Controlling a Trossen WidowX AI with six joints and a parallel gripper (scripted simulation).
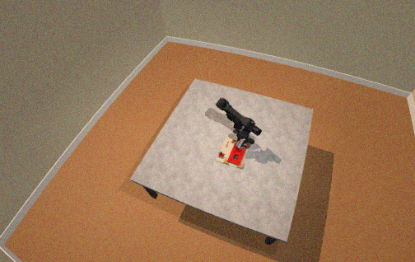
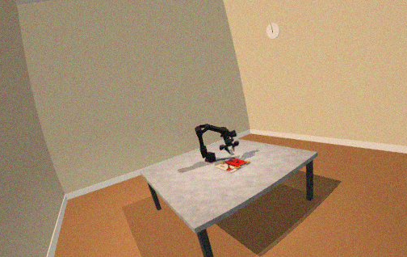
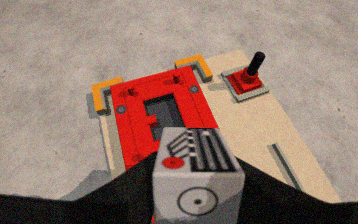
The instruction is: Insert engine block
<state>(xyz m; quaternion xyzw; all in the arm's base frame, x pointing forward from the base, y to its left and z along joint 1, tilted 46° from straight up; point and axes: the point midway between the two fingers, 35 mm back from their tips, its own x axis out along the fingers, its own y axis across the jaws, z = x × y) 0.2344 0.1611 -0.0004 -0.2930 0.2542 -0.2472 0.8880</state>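
Now: gripper tip 90 mm above the tan base plate, 30 mm short of it and 20 mm to the left of it. From my gripper tip the other things lie so: grey engine block: 10 mm behind, 10 mm above.
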